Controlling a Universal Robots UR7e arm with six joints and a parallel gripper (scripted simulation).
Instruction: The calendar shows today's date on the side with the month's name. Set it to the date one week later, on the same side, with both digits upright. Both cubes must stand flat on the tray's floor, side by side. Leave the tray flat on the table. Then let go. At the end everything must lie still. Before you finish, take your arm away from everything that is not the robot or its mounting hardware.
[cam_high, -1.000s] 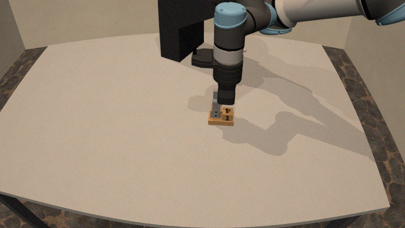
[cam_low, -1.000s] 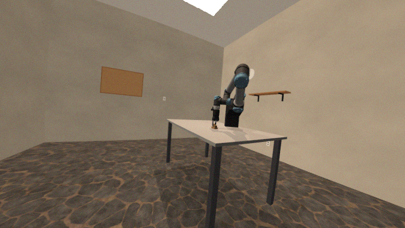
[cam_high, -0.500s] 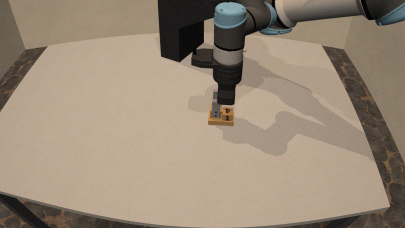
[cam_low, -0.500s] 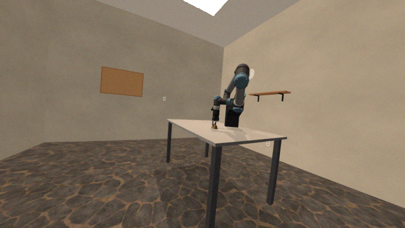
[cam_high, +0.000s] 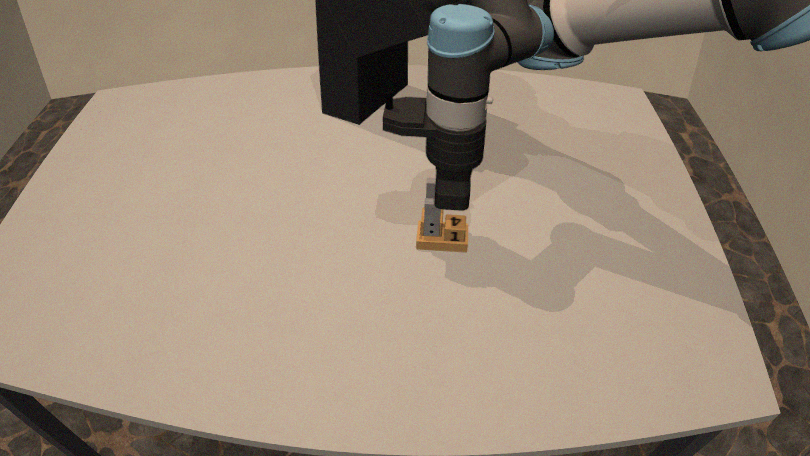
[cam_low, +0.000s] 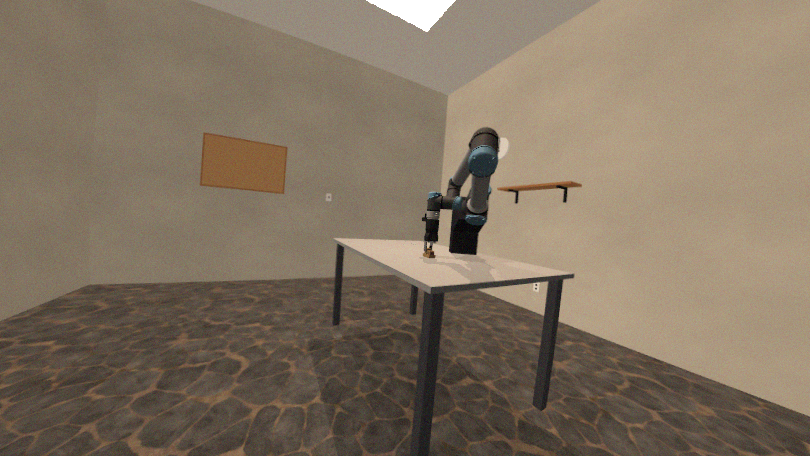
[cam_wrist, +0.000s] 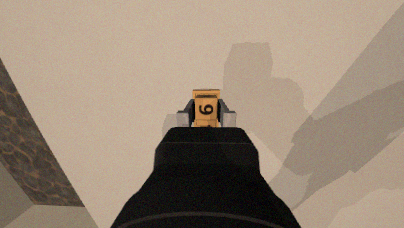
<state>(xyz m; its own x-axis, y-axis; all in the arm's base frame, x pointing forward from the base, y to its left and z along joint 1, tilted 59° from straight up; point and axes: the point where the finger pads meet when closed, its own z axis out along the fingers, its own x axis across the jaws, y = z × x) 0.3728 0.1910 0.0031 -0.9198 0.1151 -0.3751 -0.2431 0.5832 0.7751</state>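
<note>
Now: the cube 10 mm below my hand. The rest, counted from my hand: orange tray 40 mm below, 20 mm to the left.
</note>
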